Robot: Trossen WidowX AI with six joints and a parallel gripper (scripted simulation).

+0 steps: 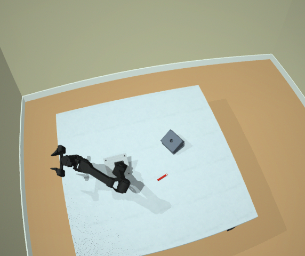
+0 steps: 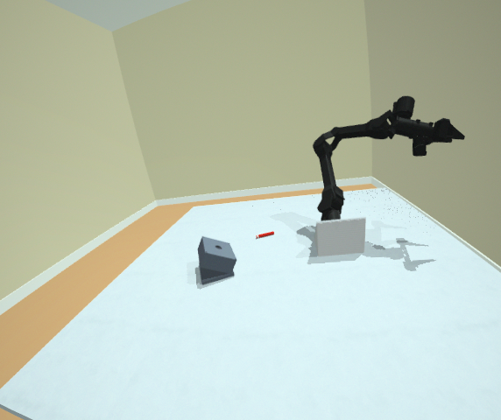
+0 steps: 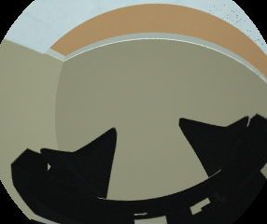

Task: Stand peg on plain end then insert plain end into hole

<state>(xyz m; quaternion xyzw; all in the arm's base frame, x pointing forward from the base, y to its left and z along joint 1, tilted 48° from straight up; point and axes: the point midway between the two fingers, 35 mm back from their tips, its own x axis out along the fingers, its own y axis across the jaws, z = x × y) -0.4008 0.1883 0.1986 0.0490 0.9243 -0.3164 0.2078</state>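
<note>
Now: the red peg 71 cm ahead of my gripper tip, 34 cm below it and 11 cm to the right of it. Round my gripper tip: grey sloped panel (84 cm ahead, 28 cm below, 11 cm to the left).
</note>
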